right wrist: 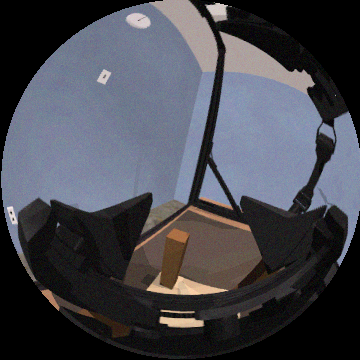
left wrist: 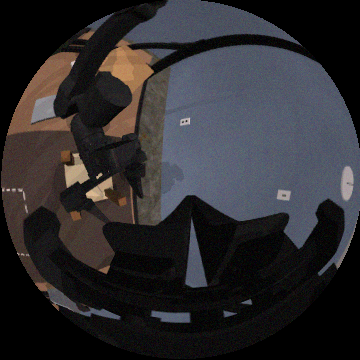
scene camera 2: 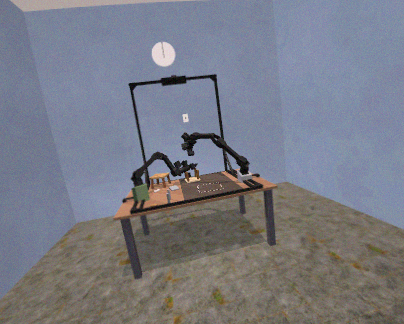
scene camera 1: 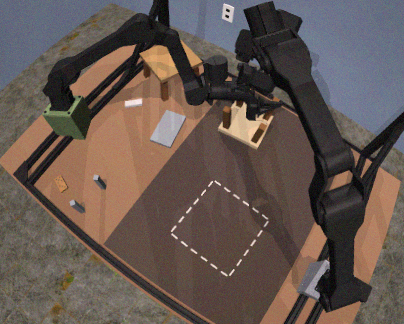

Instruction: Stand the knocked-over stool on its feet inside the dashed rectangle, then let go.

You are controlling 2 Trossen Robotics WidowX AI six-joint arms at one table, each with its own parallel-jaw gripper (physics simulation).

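Pixels of known places: left gripper, fingertip midpoint: [left wrist: 190, 199] [scene camera 2: 187, 151]; right gripper, fingertip midpoint: [right wrist: 198, 198] [left wrist: 127, 210] [scene camera 2: 195, 164] [scene camera 1: 281, 94]; left arm's base, link origin: [scene camera 2: 244, 172] [scene camera 1: 330, 284]; right arm's base, link origin: [scene camera 2: 138, 186] [scene camera 1: 62, 104].
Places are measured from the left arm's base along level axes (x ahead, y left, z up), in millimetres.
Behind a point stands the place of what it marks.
Observation:
The stool [scene camera 1: 236, 132] @[x 429, y -292, z -60 mm] [scene camera 2: 193, 180] @[x 419, y -282, z -61 mm] lies upside down at the back of the dark mat, its pale seat down and its brown legs pointing up. It lies outside the white dashed rectangle [scene camera 1: 214, 181] @[x 406, y -121, z -74 mm], which is nearer the front. My right gripper [scene camera 1: 267, 111] [left wrist: 127, 210] @[x 357, y -397, z 77 mm] [right wrist: 198, 198] @[x 357, y -397, z 77 mm] is open and hangs low over the stool. In the right wrist view one leg [right wrist: 173, 257] @[x 376, y -400, z 11 mm] shows in the gap between its fingers, ungripped. My left gripper [scene camera 2: 191, 152] @[x 418, y -393, z 222 mm] [left wrist: 190, 199] @[x 418, y -393, z 222 mm] is shut and empty, high above the table's back; its fingertips are hard to make out in scene camera 1.
A taller wooden stool [scene camera 1: 172, 61] @[x 716, y -366, z 33 mm] [scene camera 2: 160, 176] @[x 727, y -313, z 33 mm] stands upright at the back left. A grey plate [scene camera 1: 168, 129] @[x 617, y -192, z -69 mm], a white block [scene camera 1: 133, 103] @[x 777, y -215, z -67 mm], two small grey blocks [scene camera 1: 99, 181] @[x 669, y 71, z -18 mm] [scene camera 1: 77, 206] @[x 680, y 163, z -23 mm] and an orange piece [scene camera 1: 61, 183] @[x 797, y 138, z -70 mm] lie left of the mat. Black rails edge the table.

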